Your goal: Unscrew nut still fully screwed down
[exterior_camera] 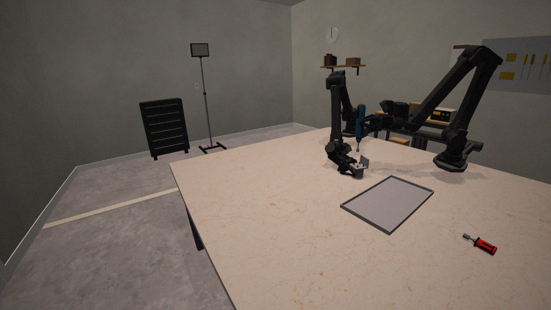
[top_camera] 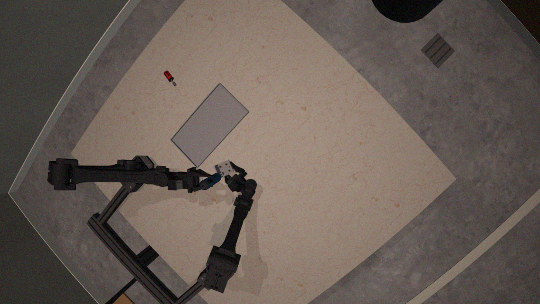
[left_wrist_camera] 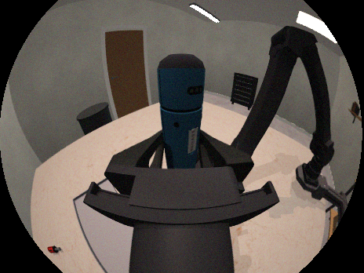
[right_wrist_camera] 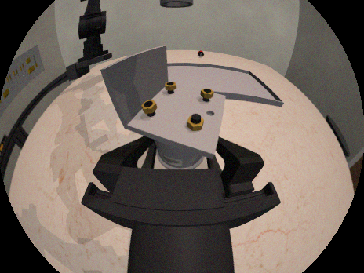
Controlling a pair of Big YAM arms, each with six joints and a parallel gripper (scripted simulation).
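Right now the joint module is 10 mm above my right hand. The rest, counted from my right hand: flat grey tray 50 mm ahead, 240 mm to the left, 20 mm below; then red-handled screwdriver 50 mm ahead, 580 mm to the left, 10 mm below; then grey bracket 50 mm above.
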